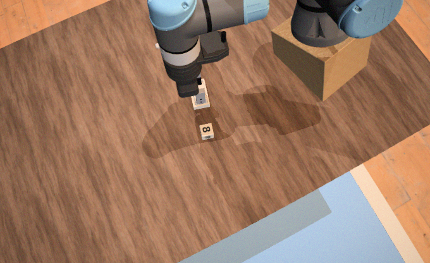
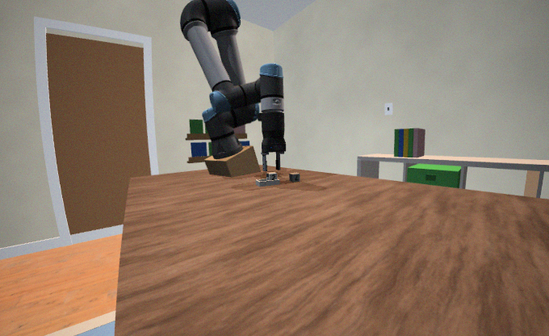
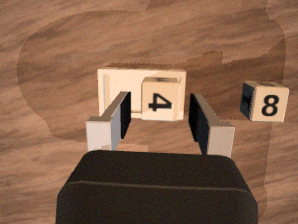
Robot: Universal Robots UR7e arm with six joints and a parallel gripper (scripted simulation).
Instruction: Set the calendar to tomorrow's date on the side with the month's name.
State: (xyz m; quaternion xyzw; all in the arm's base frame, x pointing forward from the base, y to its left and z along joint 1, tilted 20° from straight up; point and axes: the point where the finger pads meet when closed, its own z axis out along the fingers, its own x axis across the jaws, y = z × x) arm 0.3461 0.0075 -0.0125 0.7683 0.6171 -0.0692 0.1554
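The digit cube lies 4 cm below my hand. Round my hand: calendar tray 1 cm behind, 2 cm to the right, 6 cm below.
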